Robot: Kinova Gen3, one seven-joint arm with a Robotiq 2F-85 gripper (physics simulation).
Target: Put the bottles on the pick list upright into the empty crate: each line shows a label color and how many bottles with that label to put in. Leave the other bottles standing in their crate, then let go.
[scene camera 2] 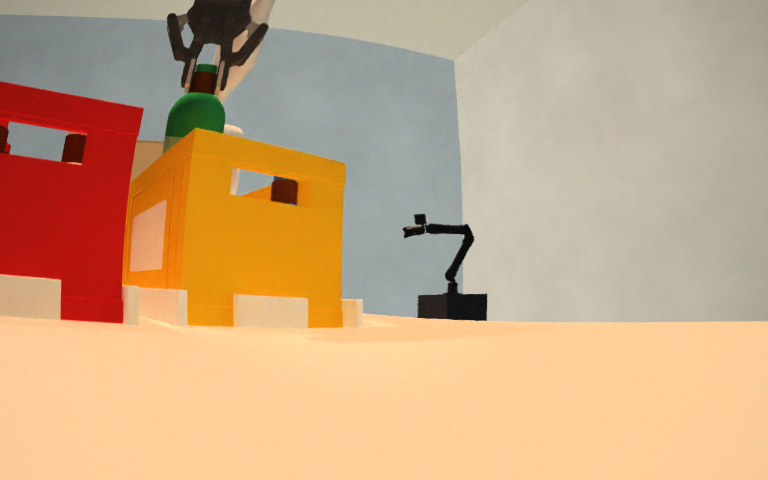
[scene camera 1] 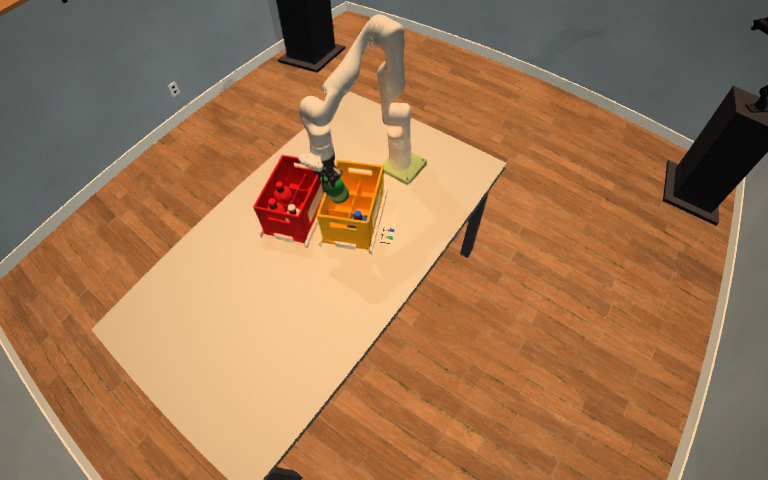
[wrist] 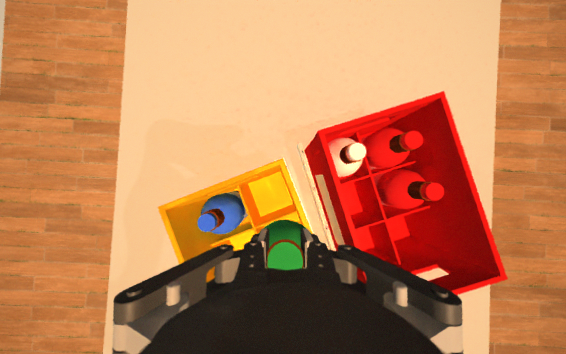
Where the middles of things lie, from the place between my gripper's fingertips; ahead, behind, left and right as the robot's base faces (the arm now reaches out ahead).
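Labels:
My gripper: 3 cm past the green bottle (scene camera 2: 200,108), 4 cm above it.

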